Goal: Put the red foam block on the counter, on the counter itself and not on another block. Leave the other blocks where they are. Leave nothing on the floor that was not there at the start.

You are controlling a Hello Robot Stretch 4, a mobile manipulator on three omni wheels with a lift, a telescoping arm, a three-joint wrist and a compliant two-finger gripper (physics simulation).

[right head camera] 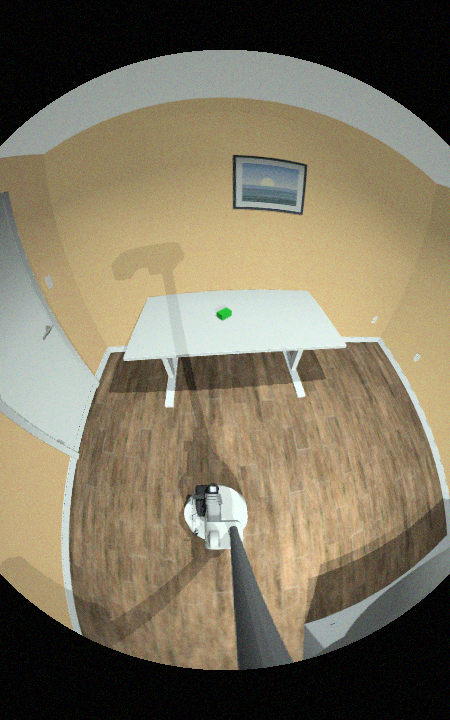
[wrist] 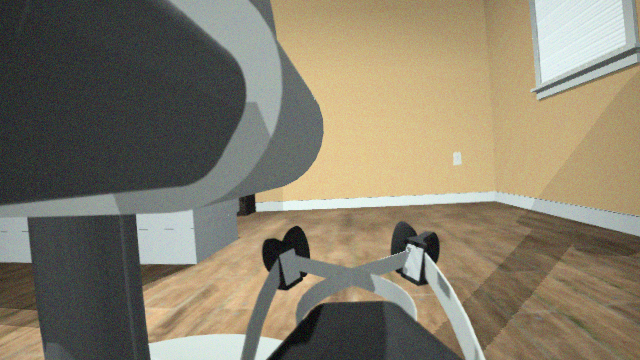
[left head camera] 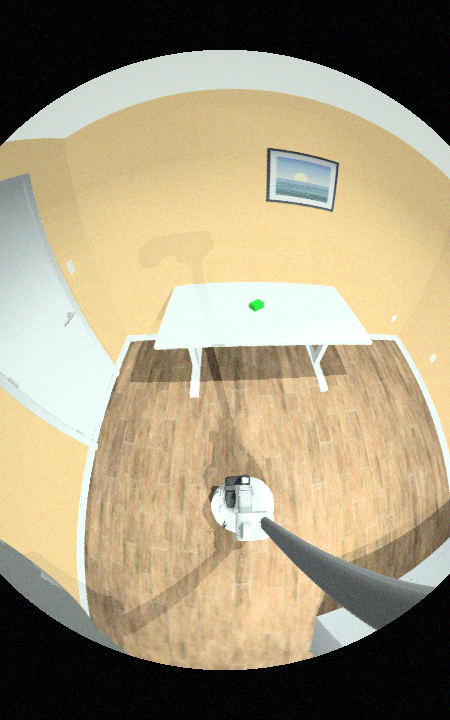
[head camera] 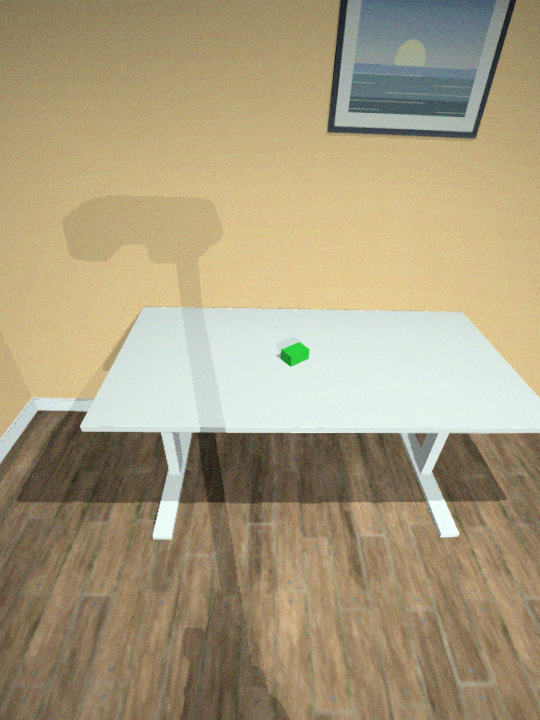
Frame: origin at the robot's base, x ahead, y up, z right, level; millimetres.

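Where they show: gripper, fingertip midpoint: [right head camera: 202, 536] [wrist: 349, 244] [left head camera: 231, 528].
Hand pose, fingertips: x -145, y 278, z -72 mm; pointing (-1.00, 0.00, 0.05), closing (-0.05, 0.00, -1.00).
Observation:
After its pixels a point has its place.
The red foam block does not show in these views. A green block [head camera: 294, 354] {x 1221, y 737, z 101 mm} [left head camera: 256, 305] {x 1221, y 733, z 103 mm} [right head camera: 223, 313] {x 1222, y 737, z 103 mm} lies on a white table [head camera: 406, 383] {x 1125, y 692, z 502 mm} [left head camera: 307, 323] {x 1084, y 692, z 456 mm} [right head camera: 281, 331] {x 1065, y 692, z 492 mm}, near the middle of its top. My gripper [wrist: 349, 244] {x -145, y 278, z -72 mm} is open in the wrist view, its two dark fingertips apart with no object between them. It is held in close over the base, far from the table. A light grey and white unit [left head camera: 326, 634] [right head camera: 323, 639] [wrist: 215, 232] {x -1431, y 66, z 607 mm} partly shows at the lower right of both side head views; whether it is the counter I cannot tell.
The table's legs [head camera: 165, 511] [left head camera: 194, 384] [right head camera: 169, 395] stand on the wood floor ahead. A door [left head camera: 37, 318] {x 800, y 1092, z -1326 mm} [right head camera: 31, 339] {x 868, y 955, z -1326 mm} is at the left. My dark mast [left head camera: 339, 584] {x -79, y 1251, z 79 mm} [right head camera: 254, 605] {x -55, y 1280, z 102 mm} hides part of the floor behind. A framed picture [head camera: 409, 87] {x 1673, y 1558, z 463 mm} hangs above the table.

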